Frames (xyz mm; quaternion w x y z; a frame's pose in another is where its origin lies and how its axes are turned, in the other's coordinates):
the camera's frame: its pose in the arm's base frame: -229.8 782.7 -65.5 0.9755 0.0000 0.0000 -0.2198
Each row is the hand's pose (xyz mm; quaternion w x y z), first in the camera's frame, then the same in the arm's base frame.
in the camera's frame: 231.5 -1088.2 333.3 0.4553 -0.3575 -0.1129 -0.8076
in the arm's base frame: -487.4 -299.6 267.8 0.2666 -0.3736 -0.0316 -0.8879
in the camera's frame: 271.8 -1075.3 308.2 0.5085 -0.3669 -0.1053 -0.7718
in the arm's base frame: -445.4 -305.3 242.7 0.3264 -0.3811 -0.0221 -0.8647
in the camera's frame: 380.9 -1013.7 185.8 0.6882 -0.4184 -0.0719 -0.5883
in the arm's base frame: -320.5 -296.4 120.3 0.5421 -0.4240 0.0218 -0.7252
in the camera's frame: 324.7 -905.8 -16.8 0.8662 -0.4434 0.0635 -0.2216
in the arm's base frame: -324.9 -174.8 -82.3 0.7963 -0.4186 0.1594 -0.4066
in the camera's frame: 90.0 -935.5 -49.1 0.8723 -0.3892 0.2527 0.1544
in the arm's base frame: -549.7 -101.0 -114.6 0.8849 -0.3241 0.3321 -0.0411
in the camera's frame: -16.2 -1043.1 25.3 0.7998 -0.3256 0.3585 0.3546
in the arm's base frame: -691.8 -152.7 -40.2 0.8582 -0.2388 0.4213 0.1701
